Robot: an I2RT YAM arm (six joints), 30 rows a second.
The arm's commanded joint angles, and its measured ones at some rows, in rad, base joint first. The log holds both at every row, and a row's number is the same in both.
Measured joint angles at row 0:
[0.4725 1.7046 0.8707 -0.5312 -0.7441 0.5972]
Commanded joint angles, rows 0 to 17:
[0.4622 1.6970 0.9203 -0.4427 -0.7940 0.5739]
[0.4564 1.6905 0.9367 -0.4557 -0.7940 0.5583]
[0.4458 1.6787 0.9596 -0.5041 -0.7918 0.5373]
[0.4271 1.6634 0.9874 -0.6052 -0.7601 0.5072]
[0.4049 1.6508 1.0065 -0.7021 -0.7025 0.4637]
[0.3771 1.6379 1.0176 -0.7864 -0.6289 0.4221]
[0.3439 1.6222 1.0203 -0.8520 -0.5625 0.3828]
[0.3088 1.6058 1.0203 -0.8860 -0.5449 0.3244]
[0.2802 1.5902 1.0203 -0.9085 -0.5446 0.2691]
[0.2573 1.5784 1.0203 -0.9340 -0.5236 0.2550]
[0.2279 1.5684 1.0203 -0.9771 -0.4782 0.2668]
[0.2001 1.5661 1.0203 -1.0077 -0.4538 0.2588]
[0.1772 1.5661 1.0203 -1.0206 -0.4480 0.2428]
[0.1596 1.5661 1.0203 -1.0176 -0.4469 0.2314]
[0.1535 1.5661 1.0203 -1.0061 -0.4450 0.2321]
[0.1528 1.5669 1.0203 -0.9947 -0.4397 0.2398]
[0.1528 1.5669 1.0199 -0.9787 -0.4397 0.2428]
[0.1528 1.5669 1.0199 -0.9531 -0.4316 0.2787]
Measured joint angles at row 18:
[0.1539 1.5856 1.0012 -0.9867 -0.4683 0.2695]
